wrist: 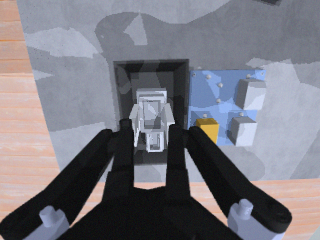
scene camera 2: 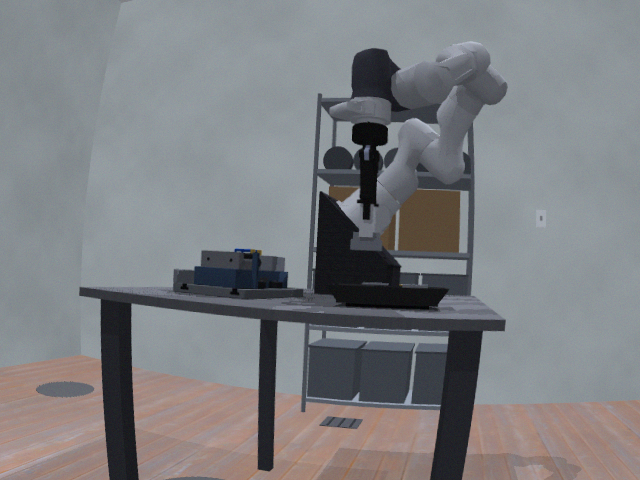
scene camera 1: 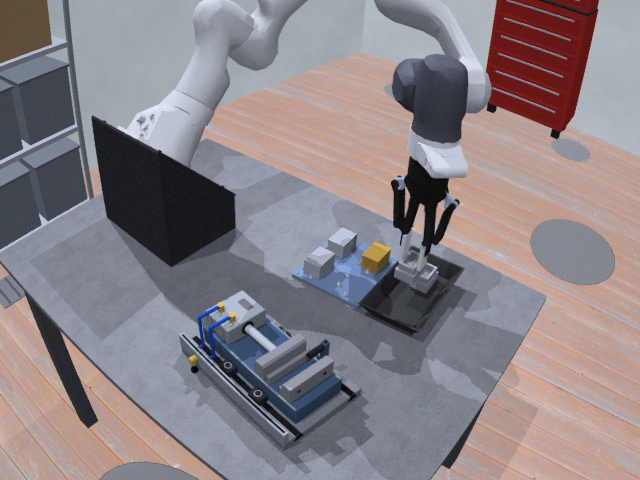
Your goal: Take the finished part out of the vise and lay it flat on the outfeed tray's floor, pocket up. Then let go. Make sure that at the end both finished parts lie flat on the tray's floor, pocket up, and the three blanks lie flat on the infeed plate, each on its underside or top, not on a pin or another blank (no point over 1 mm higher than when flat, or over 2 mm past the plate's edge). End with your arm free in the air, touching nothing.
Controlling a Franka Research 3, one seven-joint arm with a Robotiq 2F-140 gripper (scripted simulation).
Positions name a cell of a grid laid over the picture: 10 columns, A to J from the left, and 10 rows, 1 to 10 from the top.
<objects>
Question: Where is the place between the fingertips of my gripper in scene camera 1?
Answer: At G6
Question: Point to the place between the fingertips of my gripper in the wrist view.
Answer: At E5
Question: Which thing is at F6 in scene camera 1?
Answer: A blue fixture plate.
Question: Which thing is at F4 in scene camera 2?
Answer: My gripper.
</objects>
